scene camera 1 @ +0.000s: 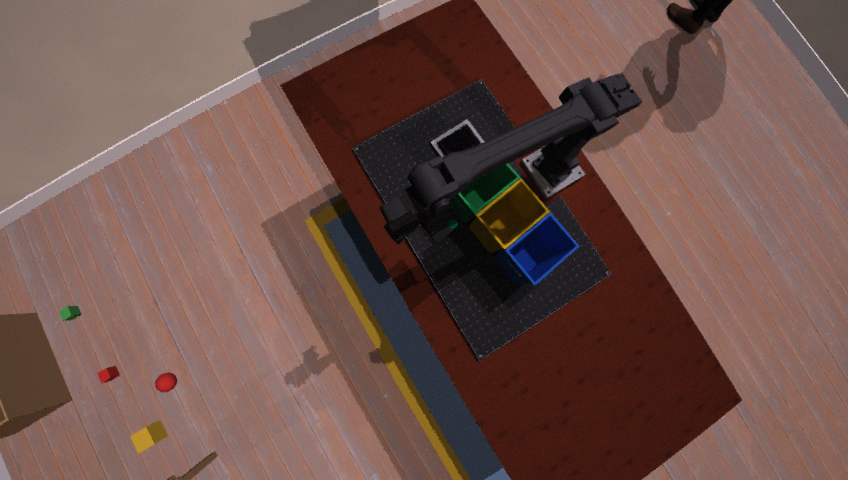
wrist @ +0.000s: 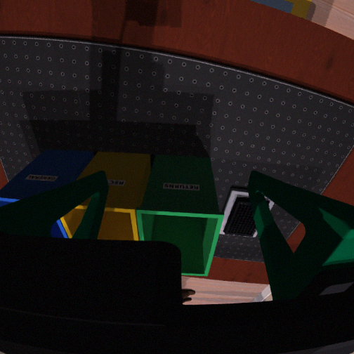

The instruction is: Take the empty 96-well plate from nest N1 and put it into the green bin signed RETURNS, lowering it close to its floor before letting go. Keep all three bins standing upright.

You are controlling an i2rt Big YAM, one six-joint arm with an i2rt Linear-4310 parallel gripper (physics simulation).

The pictures show: the gripper, a green bin, a blue bin, a yellow bin and a black 96-well plate.
